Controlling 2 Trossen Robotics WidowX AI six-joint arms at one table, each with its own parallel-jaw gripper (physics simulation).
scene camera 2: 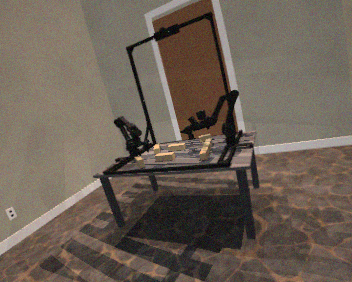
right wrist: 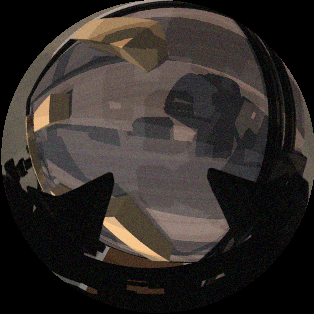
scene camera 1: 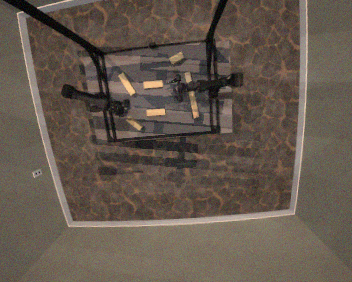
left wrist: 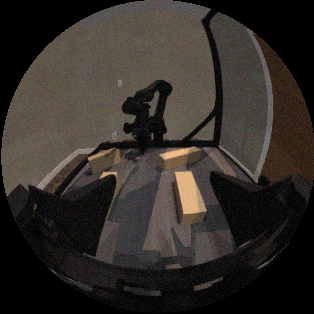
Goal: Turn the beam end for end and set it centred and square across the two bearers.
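Pixels of known places: left gripper, fingertip midpoint: point(scene camera 2: 182, 130) point(scene camera 1: 167, 89) point(left wrist: 163, 177); right gripper, fingertip midpoint: point(scene camera 2: 144, 154) point(right wrist: 161, 175) point(left wrist: 143, 151); left arm's base, origin of the base link: point(scene camera 2: 231, 143) point(scene camera 1: 213, 87); right arm's base, origin of the base link: point(scene camera 2: 133, 155) point(left wrist: 157, 141).
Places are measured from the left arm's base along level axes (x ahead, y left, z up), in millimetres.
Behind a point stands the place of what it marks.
Observation:
The long pale wooden beam point(scene camera 1: 194, 106) {z 25, x 167, y 140 mm} point(scene camera 2: 205, 149) {z 25, x 158, y 149 mm} lies at the right of the table, partly covered by the left arm in scene camera 1. Two shorter blocks, apparently the bearers, lie parallel to the left of it: the upper block point(scene camera 1: 153, 84) {z 28, x 481, y -64 mm} point(scene camera 2: 176, 146) {z 19, x 473, y -41 mm} point(left wrist: 189, 195) {z 28, x 457, y -64 mm} and the lower block point(scene camera 1: 156, 112) {z 28, x 481, y 160 mm} point(scene camera 2: 165, 157) {z 9, x 469, y 184 mm} point(right wrist: 56, 109) {z 10, x 563, y 153 mm}. My left gripper point(scene camera 1: 175, 88) point(left wrist: 163, 177) {z 154, x 363, y 2 mm} is open and empty, raised above the table beside the upper block. My right gripper point(scene camera 1: 125, 106) {z 18, x 738, y 66 mm} point(right wrist: 161, 175) {z 18, x 738, y 66 mm} is open and empty, low over the left side, between two slanted blocks.
A slanted block point(scene camera 1: 126, 84) {z 30, x 700, y -88 mm} point(left wrist: 180, 157) {z 19, x 668, y -83 mm} point(right wrist: 140, 232) {z 16, x 704, y -50 mm} lies at the upper left, another block point(scene camera 1: 135, 124) {z 44, x 666, y 241 mm} point(left wrist: 104, 161) {z 12, x 661, y 223 mm} point(right wrist: 125, 42) {z 44, x 719, y 175 mm} at the lower left, and a short block point(scene camera 1: 176, 58) {z 28, x 279, y -243 mm} point(scene camera 2: 205, 136) {z 23, x 264, y -228 mm} near the far edge. A black frame point(scene camera 1: 157, 137) {z 2, x 501, y 374 mm} surrounds the work area.

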